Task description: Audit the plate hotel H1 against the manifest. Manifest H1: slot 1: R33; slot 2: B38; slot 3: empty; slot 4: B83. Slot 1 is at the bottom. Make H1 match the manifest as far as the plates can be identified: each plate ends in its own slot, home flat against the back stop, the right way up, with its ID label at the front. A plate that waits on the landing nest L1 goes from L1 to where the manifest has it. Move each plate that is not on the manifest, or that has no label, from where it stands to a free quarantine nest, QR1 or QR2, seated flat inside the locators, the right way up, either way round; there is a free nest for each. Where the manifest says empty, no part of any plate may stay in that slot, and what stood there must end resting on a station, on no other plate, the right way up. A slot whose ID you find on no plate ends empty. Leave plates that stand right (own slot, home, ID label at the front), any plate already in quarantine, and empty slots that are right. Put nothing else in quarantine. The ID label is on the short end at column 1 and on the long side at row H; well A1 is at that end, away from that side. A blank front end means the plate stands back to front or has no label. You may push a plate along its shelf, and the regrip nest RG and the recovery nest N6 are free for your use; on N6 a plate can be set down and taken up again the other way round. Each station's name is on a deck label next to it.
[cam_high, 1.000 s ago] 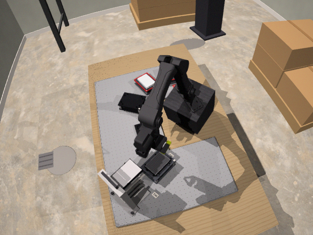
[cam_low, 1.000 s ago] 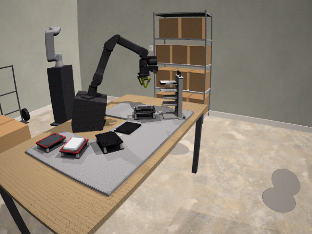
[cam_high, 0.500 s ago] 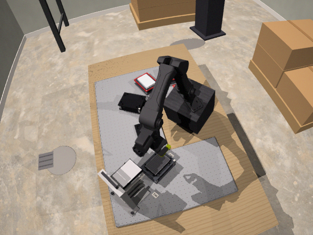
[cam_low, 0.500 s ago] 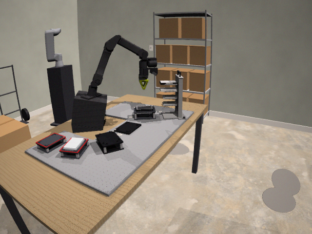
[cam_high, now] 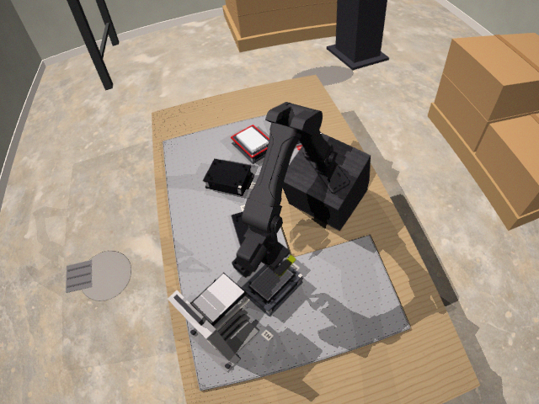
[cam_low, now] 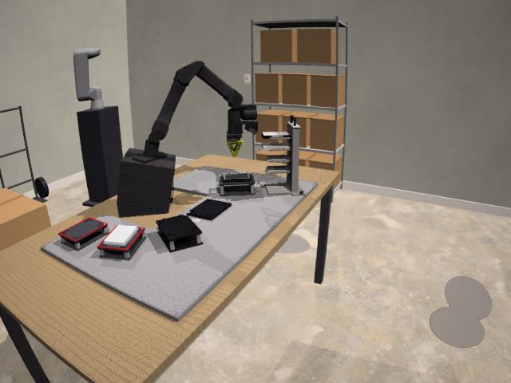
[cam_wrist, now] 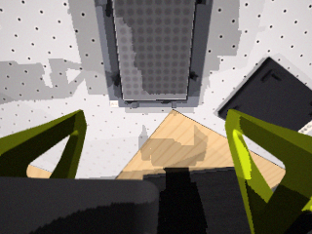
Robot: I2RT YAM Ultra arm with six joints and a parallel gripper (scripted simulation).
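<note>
Now: hand 10 mm short of the dark well plate and 120 mm above it. Also, from my hand: RG deck label (90 mm behind, 30 mm to the right, 190 mm below); then H1 deck label (100 mm ahead, 140 mm to the left, 190 mm below); then regrip nest (10 mm ahead, 130 mm below).
</note>
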